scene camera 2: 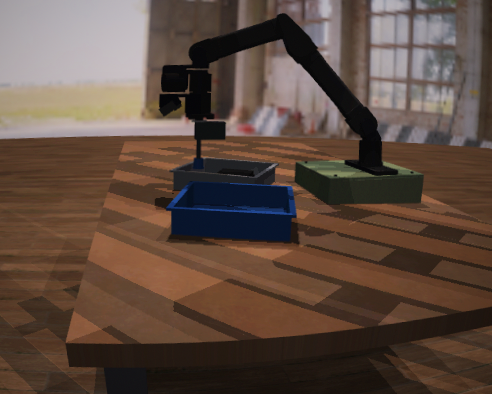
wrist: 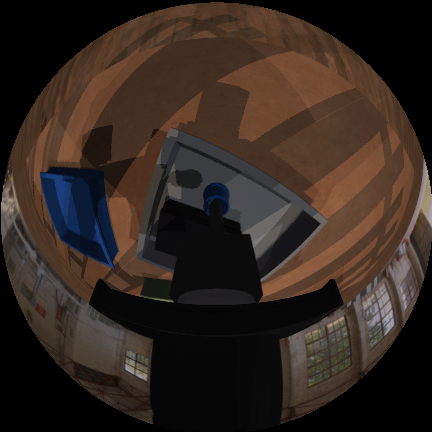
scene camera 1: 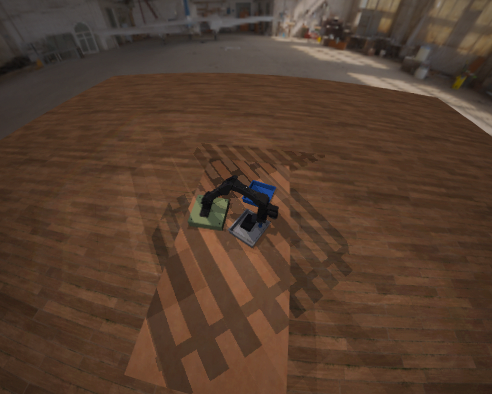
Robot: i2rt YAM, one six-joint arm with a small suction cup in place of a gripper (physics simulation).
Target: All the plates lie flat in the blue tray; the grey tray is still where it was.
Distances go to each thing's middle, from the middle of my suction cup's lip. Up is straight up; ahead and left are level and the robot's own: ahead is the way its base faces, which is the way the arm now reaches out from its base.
Right now the grey tray [scene camera 2: 264,172] is 8 cm behind my suction cup, 3 cm below it and 1 cm to the right of it. From my suction cup the other things lie so: blue tray [scene camera 2: 211,209] (33 cm to the left, 3 cm below, 3 cm behind).
